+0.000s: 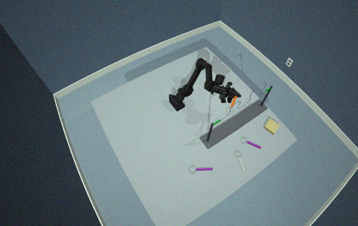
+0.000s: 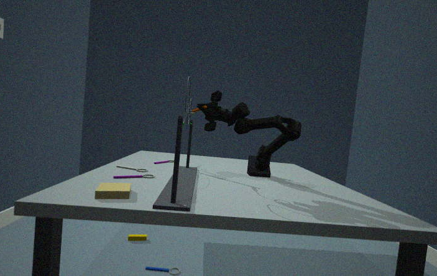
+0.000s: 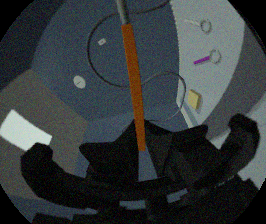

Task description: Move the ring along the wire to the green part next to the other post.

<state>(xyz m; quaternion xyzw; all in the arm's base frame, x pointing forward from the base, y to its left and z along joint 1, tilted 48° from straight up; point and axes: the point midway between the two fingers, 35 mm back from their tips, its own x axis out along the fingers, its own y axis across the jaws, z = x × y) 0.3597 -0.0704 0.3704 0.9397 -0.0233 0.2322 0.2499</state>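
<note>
The orange-handled ring is 9 cm to the right of my gripper tip, 2 cm below it and 1 cm ahead of it. Round my gripper tip: yellow block 83 cm below, 44 cm to the right, 29 cm ahead; then blue-handled ring 84 cm below, 13 cm to the right, 8 cm ahead; then white-handled ring 34 cm below, 28 cm ahead, 17 cm to the right.
</note>
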